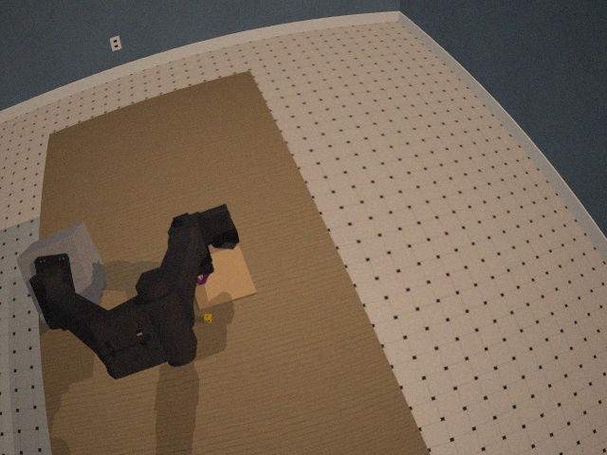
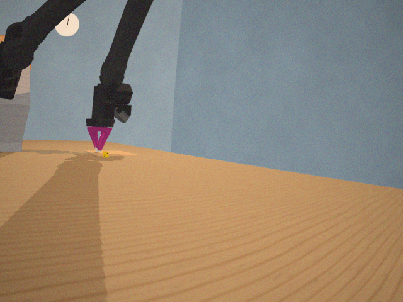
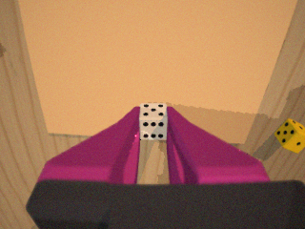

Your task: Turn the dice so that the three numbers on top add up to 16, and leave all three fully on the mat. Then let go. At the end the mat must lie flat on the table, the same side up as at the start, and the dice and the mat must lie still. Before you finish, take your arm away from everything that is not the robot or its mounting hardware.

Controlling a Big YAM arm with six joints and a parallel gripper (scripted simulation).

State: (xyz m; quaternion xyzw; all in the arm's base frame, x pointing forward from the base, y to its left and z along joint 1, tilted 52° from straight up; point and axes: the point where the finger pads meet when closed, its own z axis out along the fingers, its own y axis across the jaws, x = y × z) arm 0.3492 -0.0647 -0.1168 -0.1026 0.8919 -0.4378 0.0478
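Right now my hand is right at the white die. Round my hand: mat (40 mm ahead, 10 mm to the left, 20 mm below); then blue die (30 mm ahead, 110 mm to the left, 10 mm below); then yellow die (10 mm behind, 100 mm to the right, 10 mm below).
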